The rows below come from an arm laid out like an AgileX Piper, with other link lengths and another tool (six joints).
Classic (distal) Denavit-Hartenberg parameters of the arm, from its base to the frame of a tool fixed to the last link. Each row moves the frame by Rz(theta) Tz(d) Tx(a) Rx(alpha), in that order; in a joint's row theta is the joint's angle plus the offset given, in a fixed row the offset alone. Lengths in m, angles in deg.
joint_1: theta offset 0  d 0.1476  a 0  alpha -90
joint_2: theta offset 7.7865  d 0  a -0.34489  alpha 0
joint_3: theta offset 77.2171  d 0  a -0.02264  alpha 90
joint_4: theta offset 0  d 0.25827  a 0  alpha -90
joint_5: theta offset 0  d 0  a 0  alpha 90
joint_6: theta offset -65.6  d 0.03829  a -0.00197  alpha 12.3
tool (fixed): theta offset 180  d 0.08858  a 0  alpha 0
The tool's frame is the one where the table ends.
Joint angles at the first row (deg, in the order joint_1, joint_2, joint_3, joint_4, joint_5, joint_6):
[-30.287 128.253 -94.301 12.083 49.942 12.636]
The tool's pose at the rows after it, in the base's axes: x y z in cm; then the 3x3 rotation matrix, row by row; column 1 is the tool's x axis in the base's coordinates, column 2 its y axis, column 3 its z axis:
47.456, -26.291, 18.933; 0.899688, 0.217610, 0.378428; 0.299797, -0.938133, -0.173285; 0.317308, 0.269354, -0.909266
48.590, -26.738, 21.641; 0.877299, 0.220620, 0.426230; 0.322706, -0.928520, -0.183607; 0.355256, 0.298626, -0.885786
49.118, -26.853, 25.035; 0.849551, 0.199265, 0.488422; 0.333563, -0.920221, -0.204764; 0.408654, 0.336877, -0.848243
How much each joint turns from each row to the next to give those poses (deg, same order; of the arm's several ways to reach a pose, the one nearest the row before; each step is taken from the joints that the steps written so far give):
[0.000 0.000 -5.612 1.848 1.961 -2.270]
[0.001 -0.101 -5.373 0.441 2.655 -0.635]
[0.000 -1.686 -3.310 0.835 0.789 -0.120]

